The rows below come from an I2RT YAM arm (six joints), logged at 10 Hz.
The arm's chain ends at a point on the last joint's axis. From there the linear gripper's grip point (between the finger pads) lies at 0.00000 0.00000 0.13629 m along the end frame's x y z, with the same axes.
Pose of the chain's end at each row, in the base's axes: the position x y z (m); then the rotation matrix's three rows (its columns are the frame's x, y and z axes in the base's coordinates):
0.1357 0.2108 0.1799; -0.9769 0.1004 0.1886; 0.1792 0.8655 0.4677; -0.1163 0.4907 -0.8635
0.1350 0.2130 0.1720; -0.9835 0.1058 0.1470; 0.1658 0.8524 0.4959; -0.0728 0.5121 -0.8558
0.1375 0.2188 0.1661; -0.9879 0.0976 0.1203; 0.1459 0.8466 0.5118; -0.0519 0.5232 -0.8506
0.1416 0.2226 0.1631; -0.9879 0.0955 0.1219; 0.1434 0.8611 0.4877; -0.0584 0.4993 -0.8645
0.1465 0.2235 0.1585; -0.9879 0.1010 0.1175; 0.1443 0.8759 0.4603; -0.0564 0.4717 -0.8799
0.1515 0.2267 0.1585; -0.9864 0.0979 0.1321; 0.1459 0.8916 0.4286; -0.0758 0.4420 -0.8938
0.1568 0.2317 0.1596; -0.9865 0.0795 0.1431; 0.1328 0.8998 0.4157; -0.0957 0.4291 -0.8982
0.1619 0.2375 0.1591; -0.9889 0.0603 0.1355; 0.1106 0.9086 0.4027; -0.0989 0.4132 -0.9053
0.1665 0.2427 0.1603; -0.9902 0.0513 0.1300; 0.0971 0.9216 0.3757; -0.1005 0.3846 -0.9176
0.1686 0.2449 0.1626; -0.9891 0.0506 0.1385; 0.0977 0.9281 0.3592; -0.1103 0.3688 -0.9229
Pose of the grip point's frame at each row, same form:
0.1614 0.2745 0.0622; -0.9769 0.1004 0.1886; 0.1792 0.8655 0.4677; -0.1163 0.4907 -0.8635
0.1550 0.2806 0.0554; -0.9835 0.1058 0.1470; 0.1658 0.8524 0.4959; -0.0728 0.5121 -0.8558
0.1539 0.2886 0.0502; -0.9879 0.0976 0.1203; 0.1459 0.8466 0.5118; -0.0519 0.5232 -0.8506
0.1582 0.2891 0.0453; -0.9879 0.0955 0.1219; 0.1434 0.8611 0.4877; -0.0584 0.4993 -0.8645
0.1625 0.2862 0.0386; -0.9879 0.1010 0.1175; 0.1443 0.8759 0.4603; -0.0564 0.4717 -0.8799
0.1695 0.2851 0.0367; -0.9864 0.0979 0.1321; 0.1459 0.8916 0.4286; -0.0758 0.4420 -0.8938
0.1763 0.2884 0.0372; -0.9865 0.0795 0.1431; 0.1328 0.8998 0.4157; -0.0957 0.4291 -0.8982
0.1804 0.2924 0.0357; -0.9889 0.0603 0.1355; 0.1106 0.9086 0.4027; -0.0989 0.4132 -0.9053
0.1842 0.2939 0.0352; -0.9902 0.0513 0.1300; 0.0971 0.9216 0.3757; -0.1005 0.3846 -0.9176
0.1875 0.2939 0.0368; -0.9891 0.0506 0.1385; 0.0977 0.9281 0.3592; -0.1103 0.3688 -0.9229

